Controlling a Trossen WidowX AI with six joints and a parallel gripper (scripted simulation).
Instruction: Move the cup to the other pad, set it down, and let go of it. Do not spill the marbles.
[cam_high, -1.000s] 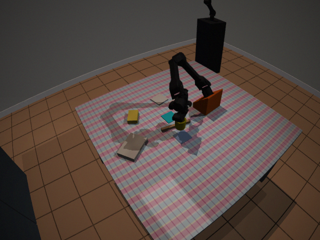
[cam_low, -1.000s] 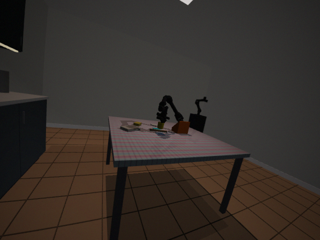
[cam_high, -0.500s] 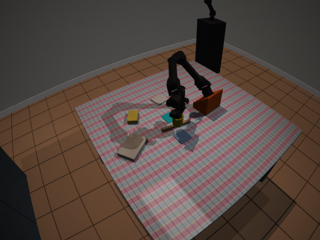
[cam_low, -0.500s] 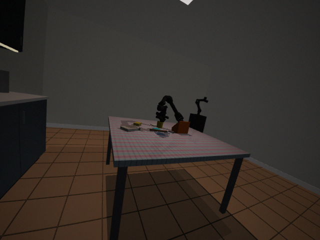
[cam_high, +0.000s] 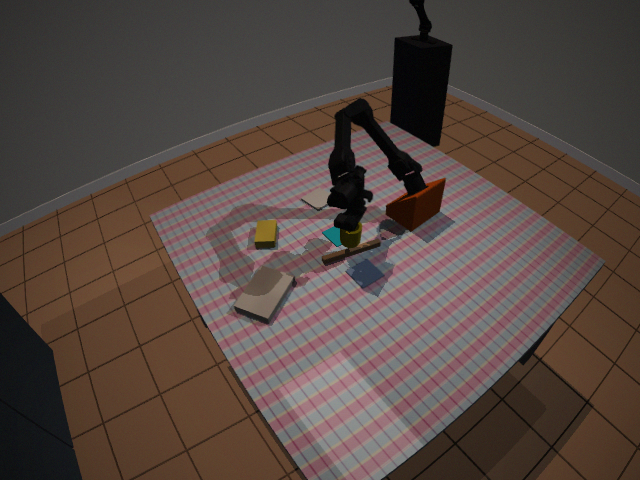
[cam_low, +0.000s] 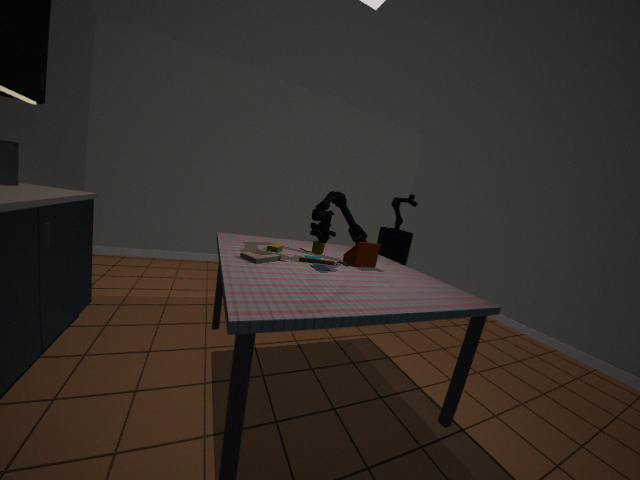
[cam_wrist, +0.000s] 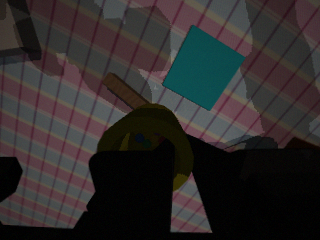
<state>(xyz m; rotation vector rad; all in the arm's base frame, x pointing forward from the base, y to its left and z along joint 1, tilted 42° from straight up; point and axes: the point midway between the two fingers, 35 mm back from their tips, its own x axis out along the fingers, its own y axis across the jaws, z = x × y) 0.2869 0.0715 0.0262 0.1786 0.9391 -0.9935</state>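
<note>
The teal pad lies 1 cm ahead of my gripper tip, 8 cm to the right of it and 10 cm below it. From my gripper tip the other things lie so: wooden bar (2 cm ahead, 2 cm to the left, 9 cm below); blue-grey pad (2 cm ahead, 12 cm to the left, 10 cm below); yellow cup (2 cm ahead, 2 cm to the left).
</note>
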